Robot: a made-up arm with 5 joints. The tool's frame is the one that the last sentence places. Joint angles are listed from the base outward.
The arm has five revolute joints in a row. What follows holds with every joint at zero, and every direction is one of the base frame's. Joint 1 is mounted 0.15 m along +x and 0.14 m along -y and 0.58 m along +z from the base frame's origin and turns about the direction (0.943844, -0.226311, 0.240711). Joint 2 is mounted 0.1 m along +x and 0.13 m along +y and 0.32 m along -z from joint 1 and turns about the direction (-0.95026, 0.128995, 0.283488). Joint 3 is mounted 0.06 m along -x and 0.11 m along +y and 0.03 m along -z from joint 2 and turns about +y. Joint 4 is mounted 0.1 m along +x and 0.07 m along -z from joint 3 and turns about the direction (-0.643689, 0.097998, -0.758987). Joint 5 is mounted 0.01 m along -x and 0.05 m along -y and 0.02 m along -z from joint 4 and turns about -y. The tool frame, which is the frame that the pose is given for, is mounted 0.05 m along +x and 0.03 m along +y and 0.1 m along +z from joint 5; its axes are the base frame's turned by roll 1.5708, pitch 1.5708 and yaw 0 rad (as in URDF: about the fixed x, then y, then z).
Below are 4 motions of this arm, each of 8 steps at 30 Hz.
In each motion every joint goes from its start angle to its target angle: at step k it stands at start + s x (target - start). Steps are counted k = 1, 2, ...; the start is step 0. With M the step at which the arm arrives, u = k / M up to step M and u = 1 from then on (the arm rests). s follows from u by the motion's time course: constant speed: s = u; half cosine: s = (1 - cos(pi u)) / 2; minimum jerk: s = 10 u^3 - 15 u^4 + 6 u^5.
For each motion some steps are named. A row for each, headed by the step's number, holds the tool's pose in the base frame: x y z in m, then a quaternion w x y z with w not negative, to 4 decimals.
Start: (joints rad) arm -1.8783 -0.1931 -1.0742 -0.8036 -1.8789
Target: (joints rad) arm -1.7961 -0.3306 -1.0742 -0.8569 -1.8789
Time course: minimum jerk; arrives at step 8
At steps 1, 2, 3, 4, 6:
1: 0.2305 -0.5399 0.3725 0.1428 -0.3414 0.0472 -0.9278
2: 0.2328 -0.5365 0.3704 0.1479 -0.3379 0.0531 -0.9280
3: 0.2371 -0.5297 0.3665 0.1579 -0.3311 0.0648 -0.9281
4: 0.2428 -0.5207 0.3617 0.1709 -0.3220 0.0800 -0.9278
6: 0.2525 -0.5045 0.3544 0.1939 -0.3055 0.1064 -0.9262

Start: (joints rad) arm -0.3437 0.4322 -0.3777 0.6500 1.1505
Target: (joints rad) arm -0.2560 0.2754 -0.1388 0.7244 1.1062
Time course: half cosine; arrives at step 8
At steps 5, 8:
5: 0.1966 0.0159 0.1268 0.8848 0.3164 -0.1545 -0.3052
8: 0.2035 0.0333 0.1336 0.8667 0.3299 -0.1377 -0.3479

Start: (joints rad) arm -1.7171 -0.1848 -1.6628 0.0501 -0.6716
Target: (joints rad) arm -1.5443 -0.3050 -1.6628 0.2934 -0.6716
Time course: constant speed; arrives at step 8
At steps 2, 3, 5, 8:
2: 0.1384 -0.3056 0.4056 0.8544 0.1308 -0.0677 -0.4982
3: 0.1396 -0.3020 0.4059 0.8505 0.1608 -0.0737 -0.4953
5: 0.1417 -0.2952 0.4066 0.8397 0.2205 -0.0851 -0.4889
8: 0.1439 -0.2861 0.4077 0.8160 0.3085 -0.1007 -0.4784

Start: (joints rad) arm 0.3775 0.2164 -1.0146 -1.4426 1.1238
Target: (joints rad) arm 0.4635 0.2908 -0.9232 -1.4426 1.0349
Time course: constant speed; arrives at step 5
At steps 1, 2, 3, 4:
1: 0.3152 0.1171 0.3591 0.4351 0.4746 0.2476 0.7240
2: 0.3150 0.1221 0.3635 0.4366 0.4755 0.2575 0.7190
3: 0.3148 0.1271 0.3680 0.4381 0.4762 0.2673 0.7140
4: 0.3146 0.1321 0.3726 0.4396 0.4767 0.2772 0.7090

